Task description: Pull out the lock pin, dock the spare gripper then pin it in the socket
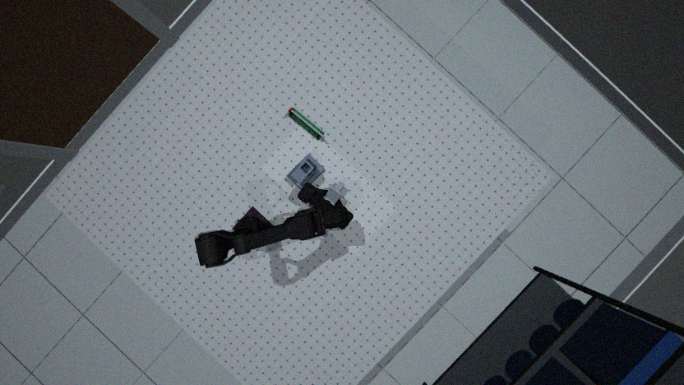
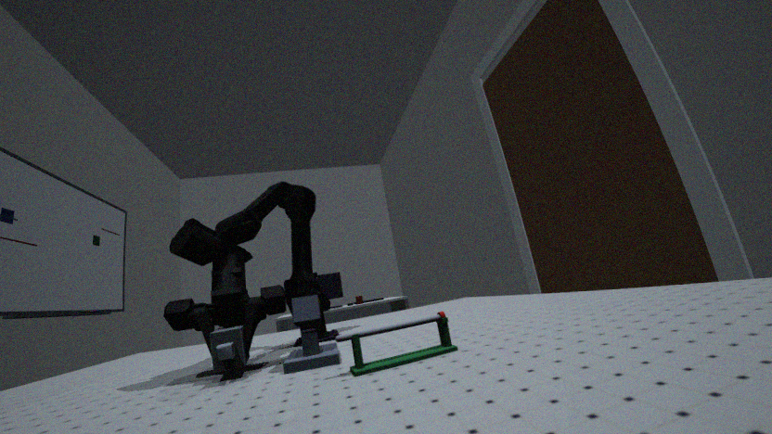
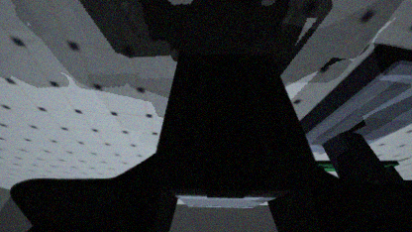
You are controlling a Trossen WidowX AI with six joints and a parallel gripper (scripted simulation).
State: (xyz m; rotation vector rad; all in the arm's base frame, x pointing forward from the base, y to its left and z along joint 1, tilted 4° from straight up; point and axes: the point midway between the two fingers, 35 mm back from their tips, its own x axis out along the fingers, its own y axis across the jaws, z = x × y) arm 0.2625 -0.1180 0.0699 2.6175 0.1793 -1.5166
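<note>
Now: gripper tip 130 mm to the right of the grey mount and 20 mm below it. The rest, counted from my gripper tip: spare gripper 10 mm above; then green rack 110 mm ahead, 250 mm to the left, 10 mm below.
</note>
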